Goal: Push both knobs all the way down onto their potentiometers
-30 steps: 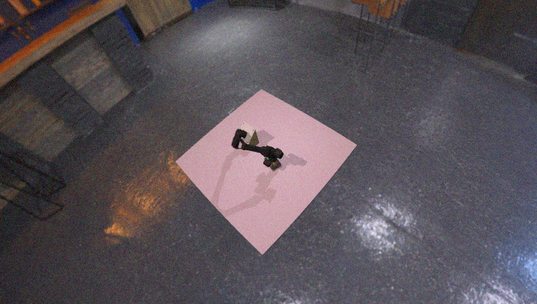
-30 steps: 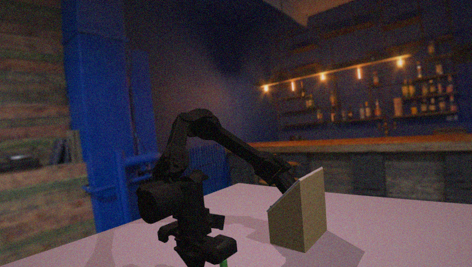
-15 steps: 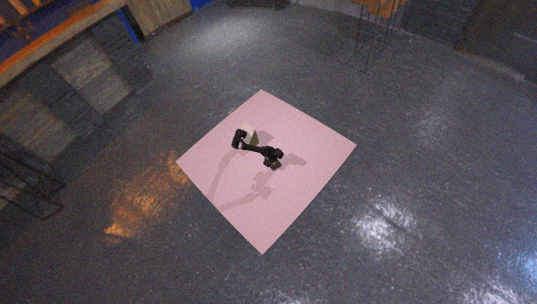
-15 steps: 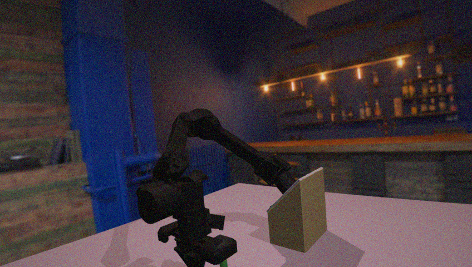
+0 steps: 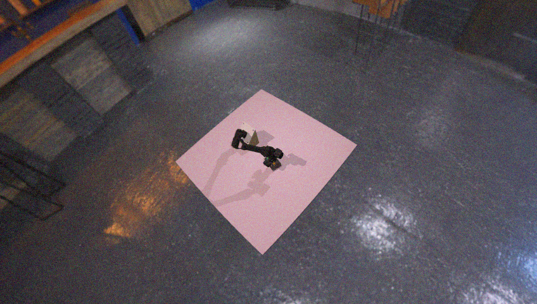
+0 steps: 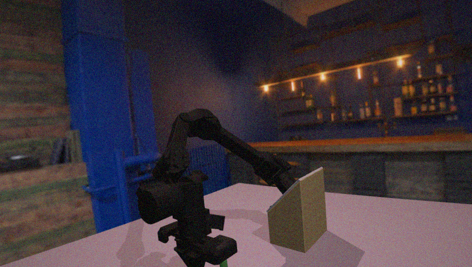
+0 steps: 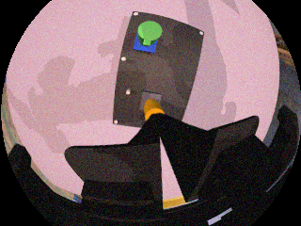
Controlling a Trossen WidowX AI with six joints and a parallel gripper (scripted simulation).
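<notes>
Now: gripper tip 1 cm above the orange knob.
</notes>
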